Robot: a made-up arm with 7 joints.
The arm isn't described. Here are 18 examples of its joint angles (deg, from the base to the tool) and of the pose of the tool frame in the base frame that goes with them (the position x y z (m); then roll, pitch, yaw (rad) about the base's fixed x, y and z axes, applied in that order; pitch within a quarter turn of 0, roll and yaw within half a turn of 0).
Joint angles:
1: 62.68 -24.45 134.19 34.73 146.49 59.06 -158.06
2: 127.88 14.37 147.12 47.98 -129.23 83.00 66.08
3: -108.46 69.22 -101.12 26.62 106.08 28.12 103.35
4: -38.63 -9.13 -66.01 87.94 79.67 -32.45 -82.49
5: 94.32 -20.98 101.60 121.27 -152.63 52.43 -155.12
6: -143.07 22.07 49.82 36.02 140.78 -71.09 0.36
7: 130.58 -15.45 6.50 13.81 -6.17 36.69 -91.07
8: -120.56 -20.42 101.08 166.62 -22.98 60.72 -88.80
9: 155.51 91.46 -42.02 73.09 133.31 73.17 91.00
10: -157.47 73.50 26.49 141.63 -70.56 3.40 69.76
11: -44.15 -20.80 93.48 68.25 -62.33 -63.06 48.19
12: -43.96 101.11 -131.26 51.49 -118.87 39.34 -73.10
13: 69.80 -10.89 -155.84 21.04 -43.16 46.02 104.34
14: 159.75 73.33 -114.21 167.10 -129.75 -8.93 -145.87
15: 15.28 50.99 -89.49 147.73 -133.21 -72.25 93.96
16: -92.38 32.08 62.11 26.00 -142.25 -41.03 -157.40
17: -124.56 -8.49 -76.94 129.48 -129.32 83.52 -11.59
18: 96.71 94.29 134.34 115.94 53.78 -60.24 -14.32
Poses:
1: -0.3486 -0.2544 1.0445 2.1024 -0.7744 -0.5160
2: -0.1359 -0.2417 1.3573 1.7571 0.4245 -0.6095
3: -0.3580 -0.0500 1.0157 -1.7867 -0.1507 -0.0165
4: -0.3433 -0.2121 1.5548 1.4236 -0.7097 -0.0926
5: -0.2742 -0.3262 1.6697 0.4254 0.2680 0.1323
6: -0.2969 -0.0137 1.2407 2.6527 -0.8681 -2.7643
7: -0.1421 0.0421 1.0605 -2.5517 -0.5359 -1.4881
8: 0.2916 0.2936 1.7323 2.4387 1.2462 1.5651
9: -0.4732 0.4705 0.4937 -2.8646 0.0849 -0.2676
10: -0.7805 -0.5311 1.0739 1.6825 -1.2001 -0.4669
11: -0.2717 0.4463 1.3614 1.8676 -0.3940 -2.3951
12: 0.0027 -0.4374 1.0995 0.3046 0.2772 0.9725
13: 0.0541 -0.1552 1.0144 2.9955 -0.1774 -1.6065
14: -0.7651 0.5782 1.1310 1.5521 -0.1527 -1.7024
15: 0.5996 -0.0434 1.1252 -3.1181 0.3494 1.8900
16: -0.0078 0.0045 1.1987 -1.9336 0.1355 -0.8467
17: -0.1655 0.3346 1.7548 1.6908 0.4358 2.7611
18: -0.2061 0.8366 0.8360 -1.6936 0.1051 0.2974
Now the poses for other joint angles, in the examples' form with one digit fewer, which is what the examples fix.
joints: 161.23 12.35 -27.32 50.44 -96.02 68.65 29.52
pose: -0.256 0.384 1.141 2.976 0.851 -2.557
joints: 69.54 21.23 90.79 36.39 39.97 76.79 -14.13
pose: -0.205 -0.017 1.171 -1.387 -0.377 2.909
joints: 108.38 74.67 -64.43 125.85 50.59 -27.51 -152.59
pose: -0.096 0.915 1.156 -1.436 1.026 -0.912
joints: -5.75 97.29 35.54 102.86 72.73 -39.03 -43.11
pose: 0.702 -0.080 0.563 -2.861 -0.720 0.083
